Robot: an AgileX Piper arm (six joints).
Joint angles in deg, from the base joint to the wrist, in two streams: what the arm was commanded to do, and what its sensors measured. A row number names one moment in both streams.
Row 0, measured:
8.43, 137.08, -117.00, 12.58, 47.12, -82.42
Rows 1 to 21, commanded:
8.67, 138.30, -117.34, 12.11, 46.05, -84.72
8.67, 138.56, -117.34, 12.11, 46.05, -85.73
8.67, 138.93, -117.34, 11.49, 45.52, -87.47
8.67, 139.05, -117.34, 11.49, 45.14, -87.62
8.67, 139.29, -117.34, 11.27, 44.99, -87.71
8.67, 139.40, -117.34, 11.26, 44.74, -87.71
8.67, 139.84, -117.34, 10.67, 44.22, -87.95
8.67, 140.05, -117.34, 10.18, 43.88, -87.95
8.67, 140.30, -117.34, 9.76, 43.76, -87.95
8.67, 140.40, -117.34, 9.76, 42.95, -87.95
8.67, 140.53, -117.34, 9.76, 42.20, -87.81
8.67, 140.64, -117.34, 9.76, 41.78, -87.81
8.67, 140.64, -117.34, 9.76, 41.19, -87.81
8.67, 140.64, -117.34, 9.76, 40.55, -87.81
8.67, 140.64, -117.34, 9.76, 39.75, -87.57
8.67, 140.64, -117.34, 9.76, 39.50, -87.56
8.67, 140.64, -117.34, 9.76, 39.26, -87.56
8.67, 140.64, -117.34, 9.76, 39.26, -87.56
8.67, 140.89, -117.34, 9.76, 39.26, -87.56
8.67, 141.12, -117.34, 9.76, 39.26, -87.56
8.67, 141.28, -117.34, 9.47, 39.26, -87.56
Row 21, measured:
8.67, 140.65, -117.00, 9.92, 40.08, -87.77
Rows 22 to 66, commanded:
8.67, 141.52, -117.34, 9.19, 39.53, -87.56
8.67, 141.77, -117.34, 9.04, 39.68, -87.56
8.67, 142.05, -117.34, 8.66, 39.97, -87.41
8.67, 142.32, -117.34, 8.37, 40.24, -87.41
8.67, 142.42, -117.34, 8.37, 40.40, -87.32
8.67, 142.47, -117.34, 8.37, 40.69, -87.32
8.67, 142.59, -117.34, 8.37, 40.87, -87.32
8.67, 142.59, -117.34, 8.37, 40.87, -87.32
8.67, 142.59, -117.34, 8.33, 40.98, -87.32
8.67, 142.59, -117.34, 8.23, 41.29, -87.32
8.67, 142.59, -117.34, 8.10, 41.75, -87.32
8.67, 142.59, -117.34, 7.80, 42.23, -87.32
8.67, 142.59, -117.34, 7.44, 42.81, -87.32
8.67, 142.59, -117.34, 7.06, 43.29, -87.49
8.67, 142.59, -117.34, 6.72, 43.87, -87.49
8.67, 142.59, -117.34, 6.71, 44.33, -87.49
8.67, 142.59, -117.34, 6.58, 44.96, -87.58
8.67, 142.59, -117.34, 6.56, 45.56, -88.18
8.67, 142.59, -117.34, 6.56, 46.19, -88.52
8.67, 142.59, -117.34, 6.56, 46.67, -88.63
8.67, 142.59, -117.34, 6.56, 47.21, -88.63
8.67, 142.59, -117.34, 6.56, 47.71, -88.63
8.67, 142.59, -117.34, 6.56, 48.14, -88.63
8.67, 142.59, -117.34, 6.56, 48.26, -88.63
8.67, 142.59, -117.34, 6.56, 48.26, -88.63
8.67, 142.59, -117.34, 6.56, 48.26, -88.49
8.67, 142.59, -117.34, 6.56, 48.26, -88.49
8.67, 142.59, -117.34, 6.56, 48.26, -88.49
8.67, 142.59, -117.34, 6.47, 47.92, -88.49
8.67, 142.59, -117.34, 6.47, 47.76, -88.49
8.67, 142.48, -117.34, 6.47, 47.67, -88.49
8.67, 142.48, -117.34, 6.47, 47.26, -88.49
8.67, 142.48, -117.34, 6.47, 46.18, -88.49
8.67, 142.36, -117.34, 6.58, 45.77, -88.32
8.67, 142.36, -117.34, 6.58, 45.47, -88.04
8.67, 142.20, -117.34, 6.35, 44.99, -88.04
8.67, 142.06, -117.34, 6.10, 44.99, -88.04
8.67, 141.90, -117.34, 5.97, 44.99, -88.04
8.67, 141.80, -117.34, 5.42, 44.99, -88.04
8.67, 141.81, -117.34, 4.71, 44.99, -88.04
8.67, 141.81, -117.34, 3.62, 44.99, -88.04
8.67, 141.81, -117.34, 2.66, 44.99, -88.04
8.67, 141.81, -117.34, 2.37, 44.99, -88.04
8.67, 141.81, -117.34, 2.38, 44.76, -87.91
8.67, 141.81, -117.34, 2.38, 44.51, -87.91
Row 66, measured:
8.77, 141.24, -117.86, 4.59, 44.72, -88.02
